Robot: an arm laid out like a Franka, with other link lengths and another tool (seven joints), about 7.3 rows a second.
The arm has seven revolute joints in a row. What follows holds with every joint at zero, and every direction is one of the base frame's.
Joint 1 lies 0.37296 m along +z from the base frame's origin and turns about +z.
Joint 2 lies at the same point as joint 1 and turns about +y.
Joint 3 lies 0.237 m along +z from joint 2 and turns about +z.
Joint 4 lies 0.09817 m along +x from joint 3 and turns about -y.
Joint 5 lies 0.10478 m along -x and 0.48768 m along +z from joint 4 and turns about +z.
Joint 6 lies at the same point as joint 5 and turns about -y.
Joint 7 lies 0.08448 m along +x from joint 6 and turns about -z.
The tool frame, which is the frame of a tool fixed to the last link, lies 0.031 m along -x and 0.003 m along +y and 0.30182 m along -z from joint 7; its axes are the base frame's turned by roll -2.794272, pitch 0 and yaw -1.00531 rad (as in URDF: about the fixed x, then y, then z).
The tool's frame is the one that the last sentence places.
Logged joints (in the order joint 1, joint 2, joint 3, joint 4, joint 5, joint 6, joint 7), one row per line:
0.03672, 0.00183, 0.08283, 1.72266, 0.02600, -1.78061, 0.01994
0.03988, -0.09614, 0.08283, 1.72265, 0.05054, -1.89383, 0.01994
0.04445, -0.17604, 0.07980, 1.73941, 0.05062, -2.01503, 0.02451
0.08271, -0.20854, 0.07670, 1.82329, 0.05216, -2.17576, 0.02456
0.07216, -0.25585, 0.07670, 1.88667, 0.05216, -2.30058, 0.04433
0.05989, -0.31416, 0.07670, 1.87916, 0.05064, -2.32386, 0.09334
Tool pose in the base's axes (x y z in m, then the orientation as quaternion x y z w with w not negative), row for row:
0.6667, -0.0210, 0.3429, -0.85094, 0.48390, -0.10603, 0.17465
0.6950, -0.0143, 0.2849, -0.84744, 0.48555, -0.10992, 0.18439
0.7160, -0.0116, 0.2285, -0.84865, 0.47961, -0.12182, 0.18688
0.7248, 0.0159, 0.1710, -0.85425, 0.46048, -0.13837, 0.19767
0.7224, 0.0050, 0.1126, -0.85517, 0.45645, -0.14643, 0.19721
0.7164, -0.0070, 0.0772, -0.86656, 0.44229, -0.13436, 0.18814
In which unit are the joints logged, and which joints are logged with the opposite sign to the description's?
The joints are logged in radians. Opposite sign: joint 2, joint 3, joint 4, joint 6, joint 7.
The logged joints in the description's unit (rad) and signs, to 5 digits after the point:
0.03672, -0.00183, -0.08283, -1.72266, 0.02600, 1.78061, -0.01994
0.03988, 0.09614, -0.08283, -1.72265, 0.05054, 1.89383, -0.01994
0.04445, 0.17604, -0.07980, -1.73941, 0.05062, 2.01503, -0.02451
0.08271, 0.20854, -0.07670, -1.82329, 0.05216, 2.17576, -0.02456
0.07216, 0.25585, -0.07670, -1.88667, 0.05216, 2.30058, -0.04433
0.05989, 0.31416, -0.07670, -1.87916, 0.05064, 2.32386, -0.09334

